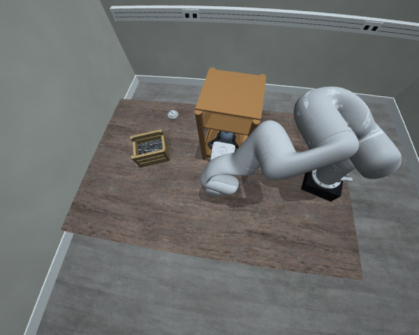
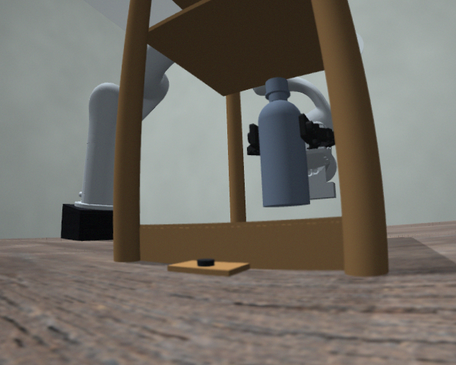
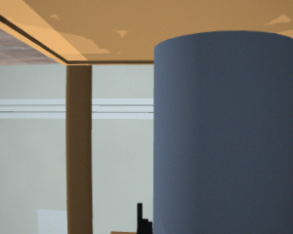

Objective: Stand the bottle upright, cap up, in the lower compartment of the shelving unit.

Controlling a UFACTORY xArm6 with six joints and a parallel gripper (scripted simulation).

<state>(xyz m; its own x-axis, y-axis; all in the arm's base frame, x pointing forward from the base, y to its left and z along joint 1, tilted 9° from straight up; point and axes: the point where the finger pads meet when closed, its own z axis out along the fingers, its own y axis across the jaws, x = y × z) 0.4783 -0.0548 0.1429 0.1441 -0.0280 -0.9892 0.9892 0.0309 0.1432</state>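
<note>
Right now my hand is 5 cm to the left of the shelving unit and 3 cm below it. The rest, counted from my hand: white ball: 37 cm ahead, 17 cm to the right, 13 cm below; then bottle: 1 cm above.
</note>
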